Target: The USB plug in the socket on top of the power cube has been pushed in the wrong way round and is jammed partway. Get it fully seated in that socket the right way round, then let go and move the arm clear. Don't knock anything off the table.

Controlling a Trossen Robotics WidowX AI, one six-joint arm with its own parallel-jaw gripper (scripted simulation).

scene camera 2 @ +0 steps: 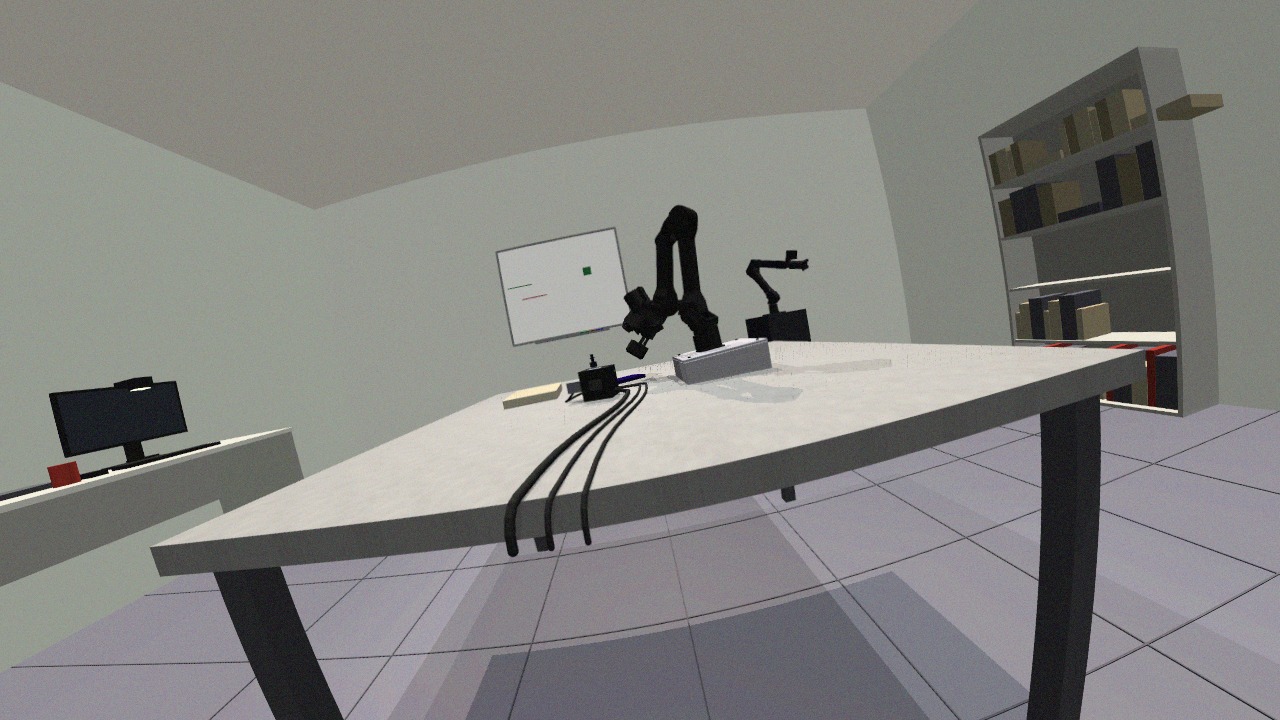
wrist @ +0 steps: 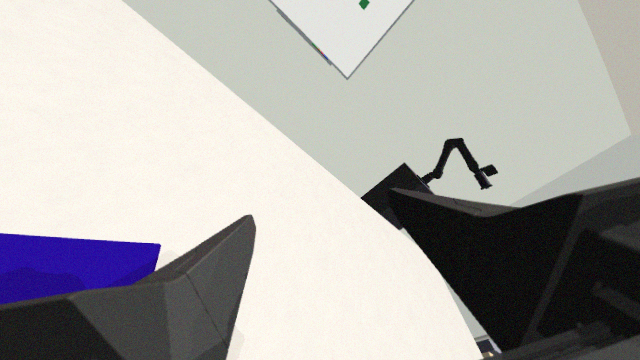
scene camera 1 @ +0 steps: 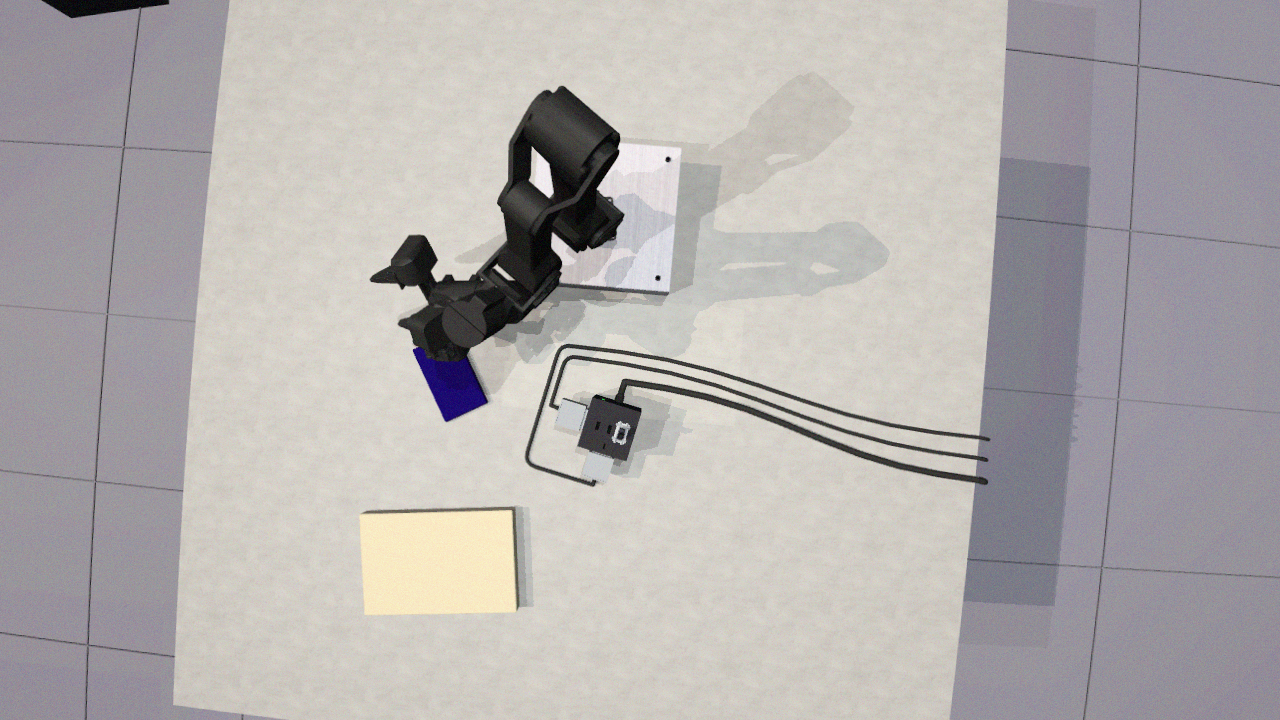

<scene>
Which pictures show the pad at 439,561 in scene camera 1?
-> Scene camera 2 and scene camera 1 only.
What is my gripper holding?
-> Nothing.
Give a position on a pad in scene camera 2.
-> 526,396
</scene>
